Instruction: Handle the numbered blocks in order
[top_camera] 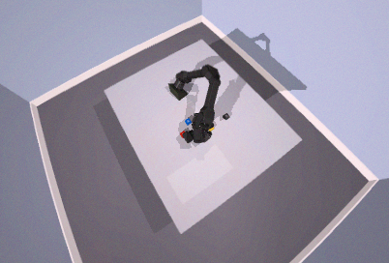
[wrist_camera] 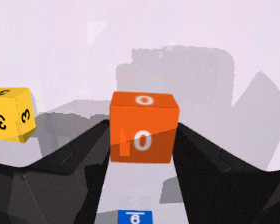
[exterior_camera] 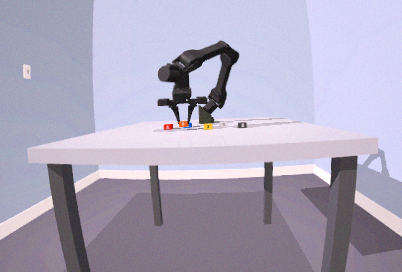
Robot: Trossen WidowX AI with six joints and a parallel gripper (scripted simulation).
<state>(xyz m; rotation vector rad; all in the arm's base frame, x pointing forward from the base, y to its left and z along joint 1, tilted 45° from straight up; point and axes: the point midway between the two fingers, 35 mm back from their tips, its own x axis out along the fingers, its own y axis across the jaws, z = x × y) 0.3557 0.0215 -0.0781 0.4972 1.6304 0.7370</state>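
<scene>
The orange block lies right at my gripper tip. From my gripper tip the other things lie so: yellow block 90 mm to the left, 10 mm below, 10 mm behind; red block 80 mm to the right, 60 mm behind, 10 mm below; blue block 120 mm behind, 10 mm to the right, 10 mm below.
</scene>
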